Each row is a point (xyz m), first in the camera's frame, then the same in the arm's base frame.
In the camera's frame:
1: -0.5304 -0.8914 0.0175
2: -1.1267 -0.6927 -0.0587
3: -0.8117 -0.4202 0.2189
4: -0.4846 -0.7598 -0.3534
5: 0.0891 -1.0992 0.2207
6: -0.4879 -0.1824 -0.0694
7: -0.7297 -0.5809 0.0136
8: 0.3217 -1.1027 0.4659
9: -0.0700 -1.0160 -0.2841
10: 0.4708 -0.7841 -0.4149
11: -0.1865 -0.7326 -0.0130
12: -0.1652 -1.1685 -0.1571
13: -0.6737 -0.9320 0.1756
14: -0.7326 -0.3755 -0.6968
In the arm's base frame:
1: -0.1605 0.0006 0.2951
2: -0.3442 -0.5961 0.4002
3: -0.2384 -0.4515 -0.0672
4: 0.1836 -0.1239 0.4471
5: -0.0566 0.6489 0.1021
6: 0.2501 -0.4050 -0.1279
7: -0.1244 -0.3384 0.1540
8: -0.1008 0.8857 -0.1350
9: 0.2456 0.3644 0.4410
10: 0.7412 0.6175 0.2095
11: 0.1233 0.1666 0.1044
12: 0.0345 0.4090 0.4847
13: -0.3681 -0.0514 0.2584
14: 0.4632 -0.6196 0.5041

